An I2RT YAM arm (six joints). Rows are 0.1 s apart.
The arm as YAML. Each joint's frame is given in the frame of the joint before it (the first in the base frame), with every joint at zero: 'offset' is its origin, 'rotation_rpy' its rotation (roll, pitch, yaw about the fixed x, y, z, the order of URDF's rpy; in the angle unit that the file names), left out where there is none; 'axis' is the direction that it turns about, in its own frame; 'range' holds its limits. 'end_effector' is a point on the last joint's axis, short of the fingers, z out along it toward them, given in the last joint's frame.
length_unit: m
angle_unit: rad
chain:
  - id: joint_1
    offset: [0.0, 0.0, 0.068]
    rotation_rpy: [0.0, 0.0, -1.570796]
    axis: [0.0, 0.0, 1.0]
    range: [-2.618, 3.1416]
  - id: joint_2
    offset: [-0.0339, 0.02, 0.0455]
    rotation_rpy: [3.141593, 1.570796, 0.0]
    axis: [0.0, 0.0, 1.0]
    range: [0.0, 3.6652]
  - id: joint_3
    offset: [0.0, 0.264, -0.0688]
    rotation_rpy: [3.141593, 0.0, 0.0]
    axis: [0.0, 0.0, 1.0]
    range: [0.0, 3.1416]
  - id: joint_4
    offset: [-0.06, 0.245, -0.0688]
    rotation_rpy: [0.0, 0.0, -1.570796]
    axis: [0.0, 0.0, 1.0]
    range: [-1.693, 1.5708]
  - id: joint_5
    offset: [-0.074, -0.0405, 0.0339]
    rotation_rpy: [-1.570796, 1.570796, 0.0]
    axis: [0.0, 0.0, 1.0]
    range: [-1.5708, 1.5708]
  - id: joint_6
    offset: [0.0, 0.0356, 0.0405]
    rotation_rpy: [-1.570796, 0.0, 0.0]
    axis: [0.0, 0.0, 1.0]
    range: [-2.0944, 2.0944]
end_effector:
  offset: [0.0, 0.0, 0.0]
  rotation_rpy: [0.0, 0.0, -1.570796]
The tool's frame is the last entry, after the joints.
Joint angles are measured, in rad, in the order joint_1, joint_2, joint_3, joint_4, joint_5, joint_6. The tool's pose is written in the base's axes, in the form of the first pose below.
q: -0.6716 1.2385 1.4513 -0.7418 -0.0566 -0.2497
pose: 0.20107 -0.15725 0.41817 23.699 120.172 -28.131
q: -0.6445 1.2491 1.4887 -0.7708 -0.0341 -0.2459
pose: 0.20439 -0.15210 0.42488 23.116 120.493 -28.348
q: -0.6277 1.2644 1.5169 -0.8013 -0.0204 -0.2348
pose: 0.20772 -0.14982 0.42734 23.447 121.436 -27.839
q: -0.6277 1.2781 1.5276 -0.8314 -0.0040 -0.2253
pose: 0.20889 -0.15140 0.42467 24.983 123.168 -27.800
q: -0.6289 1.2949 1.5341 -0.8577 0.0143 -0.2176
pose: 0.21092 -0.15406 0.42031 26.581 125.119 -27.928
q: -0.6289 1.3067 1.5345 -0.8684 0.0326 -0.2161
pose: 0.21286 -0.15627 0.41663 27.544 126.386 -28.538
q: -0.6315 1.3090 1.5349 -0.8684 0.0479 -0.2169
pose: 0.21266 -0.15766 0.41621 28.201 126.534 -29.541
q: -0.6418 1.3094 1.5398 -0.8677 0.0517 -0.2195
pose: 0.21089 -0.15990 0.41771 28.780 126.221 -30.271
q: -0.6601 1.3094 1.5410 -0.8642 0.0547 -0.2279
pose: 0.20799 -0.16392 0.41840 29.495 125.988 -31.364
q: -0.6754 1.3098 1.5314 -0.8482 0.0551 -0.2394
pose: 0.20671 -0.16811 0.41670 29.723 125.768 -32.333
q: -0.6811 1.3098 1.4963 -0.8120 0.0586 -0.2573
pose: 0.20868 -0.17182 0.40881 29.101 126.054 -33.288
